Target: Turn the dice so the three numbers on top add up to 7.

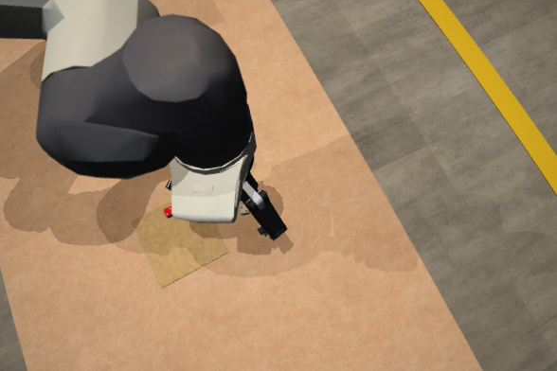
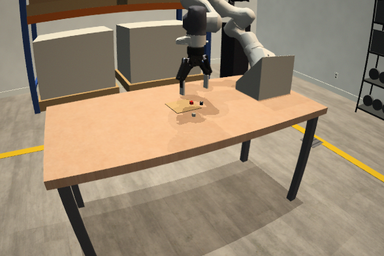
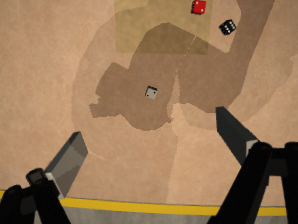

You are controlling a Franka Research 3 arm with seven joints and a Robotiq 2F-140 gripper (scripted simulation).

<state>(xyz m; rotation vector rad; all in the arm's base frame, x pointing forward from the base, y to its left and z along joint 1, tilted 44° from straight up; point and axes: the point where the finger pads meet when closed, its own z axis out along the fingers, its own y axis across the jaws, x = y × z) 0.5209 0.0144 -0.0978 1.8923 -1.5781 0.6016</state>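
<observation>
Right now the white die is 13 cm below my hand and 1 cm to the right of it. Round my hand: black die: 13 cm below, 11 cm to the right, 11 cm behind; red die: 13 cm to the right, 13 cm below, 7 cm behind; tan mat: 14 cm to the right, 14 cm below, 2 cm behind.
</observation>
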